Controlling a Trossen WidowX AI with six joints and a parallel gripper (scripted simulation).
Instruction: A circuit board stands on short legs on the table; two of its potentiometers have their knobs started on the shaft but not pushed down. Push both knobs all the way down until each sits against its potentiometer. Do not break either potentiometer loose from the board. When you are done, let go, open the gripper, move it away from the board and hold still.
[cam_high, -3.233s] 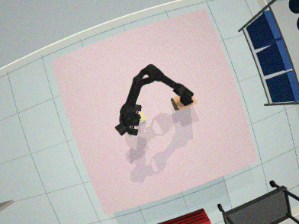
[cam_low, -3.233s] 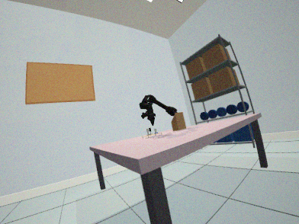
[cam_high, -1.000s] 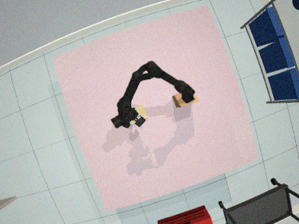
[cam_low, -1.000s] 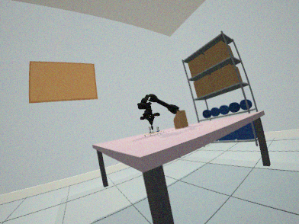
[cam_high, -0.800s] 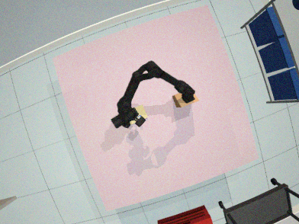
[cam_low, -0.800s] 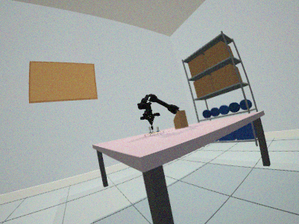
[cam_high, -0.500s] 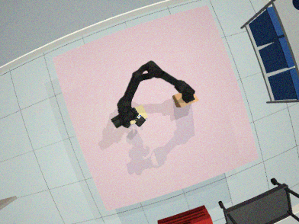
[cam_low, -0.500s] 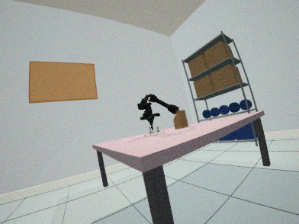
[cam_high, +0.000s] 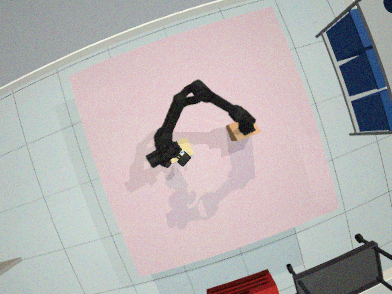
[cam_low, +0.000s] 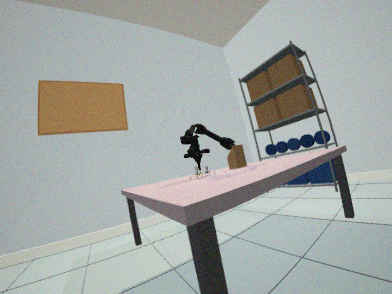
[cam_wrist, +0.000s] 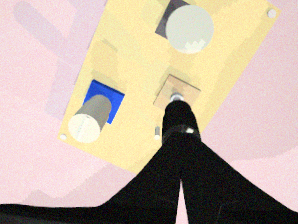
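Now: the tan potentiometer 30 mm below my gripper tip. The rest, counted from my gripper tip: potentiometer knob 30 mm behind, 40 mm to the left, 30 mm below.
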